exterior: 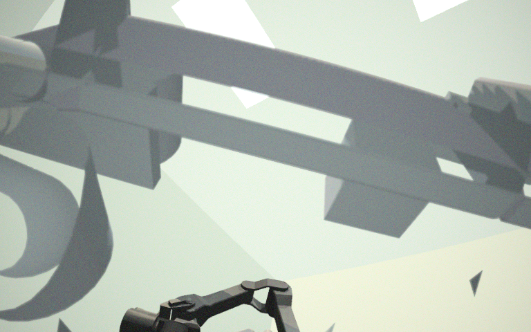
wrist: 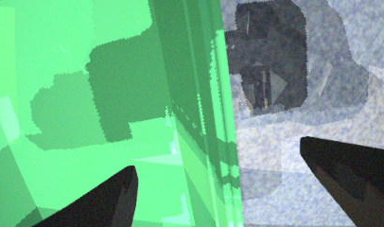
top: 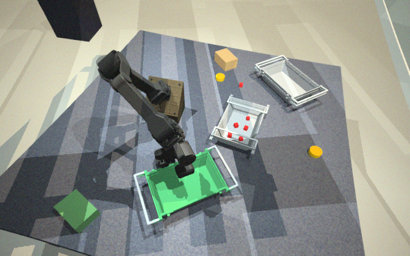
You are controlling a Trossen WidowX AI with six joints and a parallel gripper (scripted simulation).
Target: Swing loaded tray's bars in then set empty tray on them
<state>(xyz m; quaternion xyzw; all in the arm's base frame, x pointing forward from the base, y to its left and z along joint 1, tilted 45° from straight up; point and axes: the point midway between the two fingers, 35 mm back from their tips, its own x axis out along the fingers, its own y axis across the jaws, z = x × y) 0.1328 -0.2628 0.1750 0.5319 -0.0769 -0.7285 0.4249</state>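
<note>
Now: gripper tip 40 mm short of the green tray, 70 mm to the left of it and 10 mm below it. Round my gripper tip: orange box (120 mm ahead, 750 mm to the left, 10 mm below); then red block (220 mm ahead, 560 mm to the left, 30 mm below); then green block (310 mm behind, 220 mm to the right, 20 mm below).
</note>
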